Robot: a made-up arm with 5 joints.
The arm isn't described. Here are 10 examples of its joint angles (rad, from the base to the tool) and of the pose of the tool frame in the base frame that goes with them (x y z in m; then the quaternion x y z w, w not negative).
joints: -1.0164 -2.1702 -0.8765 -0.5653 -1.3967
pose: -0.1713 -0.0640 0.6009 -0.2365 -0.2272 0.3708 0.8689
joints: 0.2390 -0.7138 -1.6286 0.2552 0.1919
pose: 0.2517 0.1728 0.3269 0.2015 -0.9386 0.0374 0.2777
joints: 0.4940 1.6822 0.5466 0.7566 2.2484
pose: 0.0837 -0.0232 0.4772 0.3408 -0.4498 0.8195 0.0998
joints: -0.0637 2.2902 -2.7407 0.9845 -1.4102
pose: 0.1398 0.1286 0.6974 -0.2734 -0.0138 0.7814 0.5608
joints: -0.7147 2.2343 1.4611 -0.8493 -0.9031
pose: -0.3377 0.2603 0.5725 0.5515 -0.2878 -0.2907 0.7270
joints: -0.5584 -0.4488 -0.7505 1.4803 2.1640
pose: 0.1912 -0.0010 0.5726 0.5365 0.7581 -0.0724 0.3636
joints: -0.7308 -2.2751 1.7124 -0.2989 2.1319
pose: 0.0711 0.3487 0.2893 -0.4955 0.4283 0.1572 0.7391
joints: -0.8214 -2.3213 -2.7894 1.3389 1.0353
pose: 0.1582 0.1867 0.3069 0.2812 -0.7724 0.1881 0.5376
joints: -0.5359 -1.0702 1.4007 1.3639 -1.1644
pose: -0.0217 0.0853 0.4162 0.1963 -0.4755 -0.5568 0.6522
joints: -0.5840 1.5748 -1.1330 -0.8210 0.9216
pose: 0.2539 0.0035 0.2803 -0.2211 -0.7766 0.5823 0.0947
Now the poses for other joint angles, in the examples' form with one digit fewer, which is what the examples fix.
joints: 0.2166 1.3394 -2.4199 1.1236 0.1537
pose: 0.213 -0.022 0.664 -0.399 -0.100 0.852 0.323
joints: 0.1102 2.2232 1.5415 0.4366 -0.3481
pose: -0.040 0.039 0.693 0.768 0.367 -0.278 0.445
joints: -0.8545 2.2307 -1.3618 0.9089 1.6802
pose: 0.056 0.127 0.640 0.646 -0.251 -0.543 0.475
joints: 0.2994 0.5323 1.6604 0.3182 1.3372
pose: -0.011 -0.130 0.447 -0.924 0.273 -0.263 0.051
